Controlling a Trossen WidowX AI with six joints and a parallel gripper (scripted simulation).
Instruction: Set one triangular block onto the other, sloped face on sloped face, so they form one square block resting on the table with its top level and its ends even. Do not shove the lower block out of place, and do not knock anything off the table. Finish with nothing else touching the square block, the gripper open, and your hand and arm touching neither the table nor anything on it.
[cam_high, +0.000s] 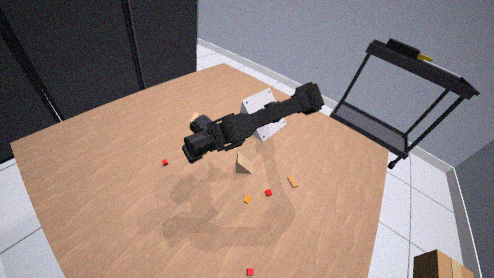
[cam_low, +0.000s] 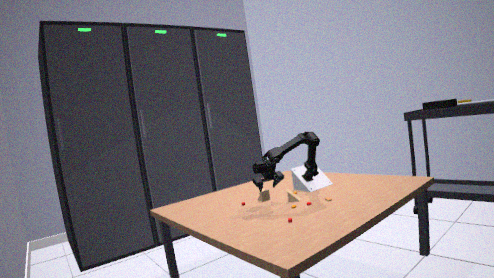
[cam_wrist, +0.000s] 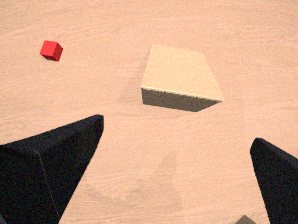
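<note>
Now: gripper tip 6 cm above the pale wooden triangular block, 4 cm to the left of it and 1 cm past it. From my gripper tip the other things lie so: tan piece (31 cm to the left, 19 cm behind, 7 cm below).
</note>
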